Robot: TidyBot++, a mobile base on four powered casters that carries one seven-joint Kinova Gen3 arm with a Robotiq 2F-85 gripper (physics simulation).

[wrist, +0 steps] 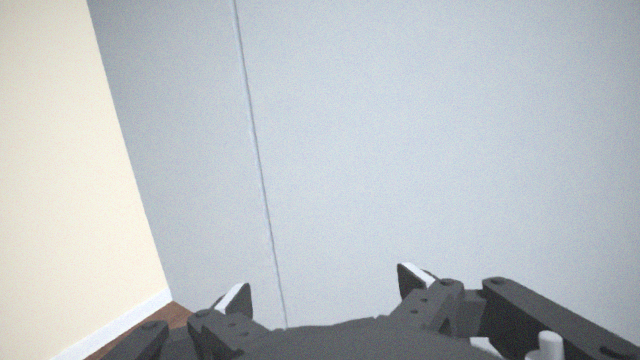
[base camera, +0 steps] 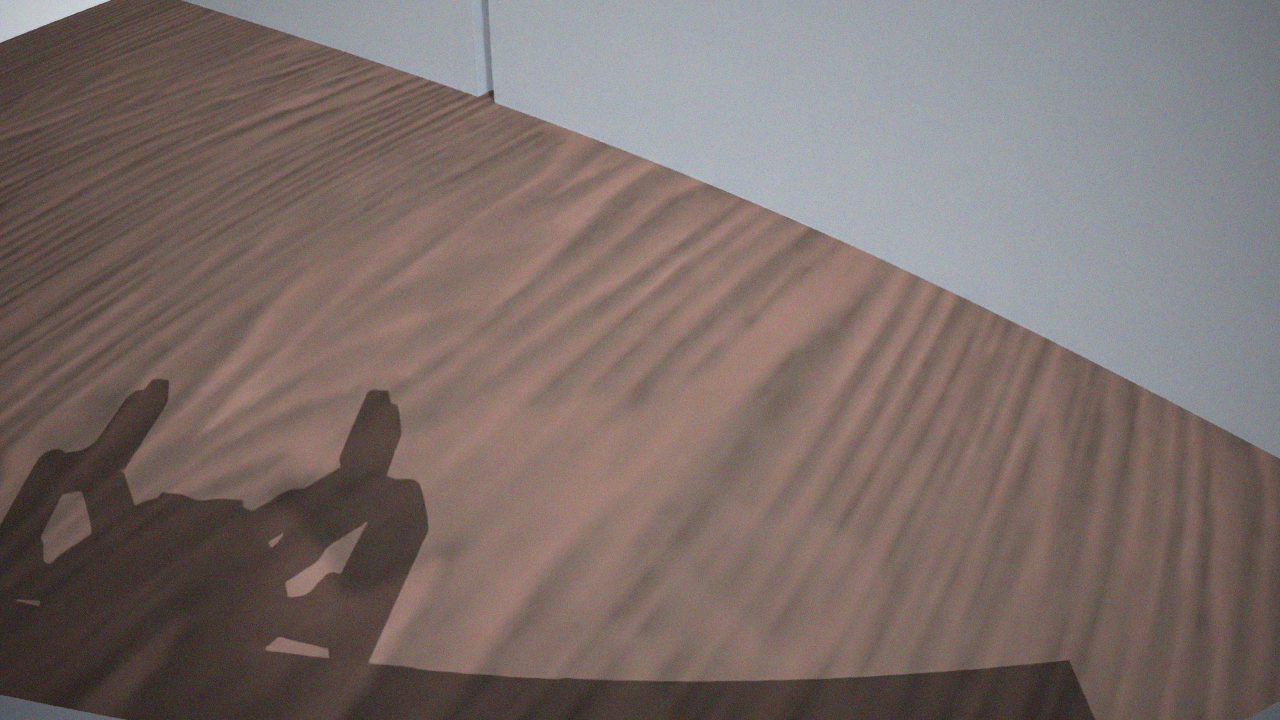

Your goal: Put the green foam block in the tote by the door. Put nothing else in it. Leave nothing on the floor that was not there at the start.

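Places are measured from the arm's base along level axes (x down, y ahead, z right), in centimetres.
Pixels of known places: gripper, fingertip midpoint: [wrist: 325,290].
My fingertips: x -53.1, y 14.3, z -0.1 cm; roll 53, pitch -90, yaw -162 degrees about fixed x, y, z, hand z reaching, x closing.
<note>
Behind a point stands the place of what it marks.
My gripper [wrist: 325,290] {x -53.1, y 14.3, z -0.1 cm} is open and empty in the wrist view, its two fingers wide apart in front of a pale blue-grey panel. The base camera view shows the gripper's dark shadow on the floor at the lower left, with the two fingers spread. The green foam block does not show in either view. The tote and the door do not show in either view.
A tall blue-grey panel [base camera: 895,161] {x 30.9, y 57.2, z 19.2 cm} [wrist: 425,150] {x -52.4, y 53.6, z 24.2 cm} with a narrow vertical seam stands on the brown wood floor [base camera: 581,358] {x 39.7, y 44.0, z -3.3 cm} [wrist: 167,316] {x 39.7, y 121.9, z -88.2 cm}. A cream wall [wrist: 65,150] {x -56.8, y 117.2, z -106.3 cm} with a white baseboard [wrist: 120,325] {x 34.9, y 113.0, z -107.7 cm} is at the left in the wrist view.
</note>
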